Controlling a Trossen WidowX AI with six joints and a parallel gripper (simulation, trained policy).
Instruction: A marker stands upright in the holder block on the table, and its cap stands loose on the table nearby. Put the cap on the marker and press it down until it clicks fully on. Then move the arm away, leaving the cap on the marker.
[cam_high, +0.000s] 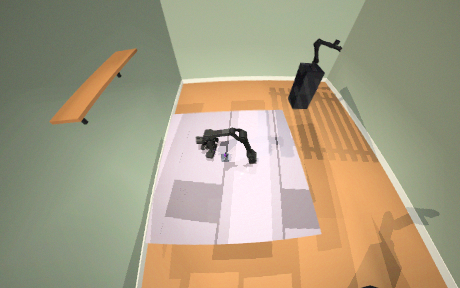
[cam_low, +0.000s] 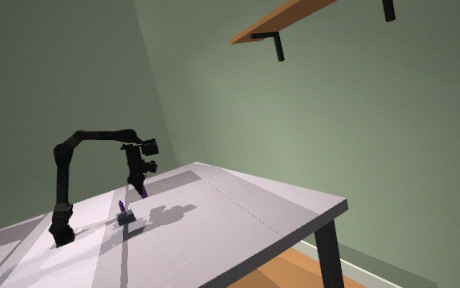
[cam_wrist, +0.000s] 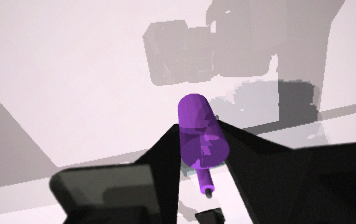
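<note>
The grey holder block lies 9 cm behind my gripper tip, 7 cm below it and 1 cm to the left of it. The rest, counted from my gripper tip: purple cap: 1 cm ahead, 1 cm above.
</note>
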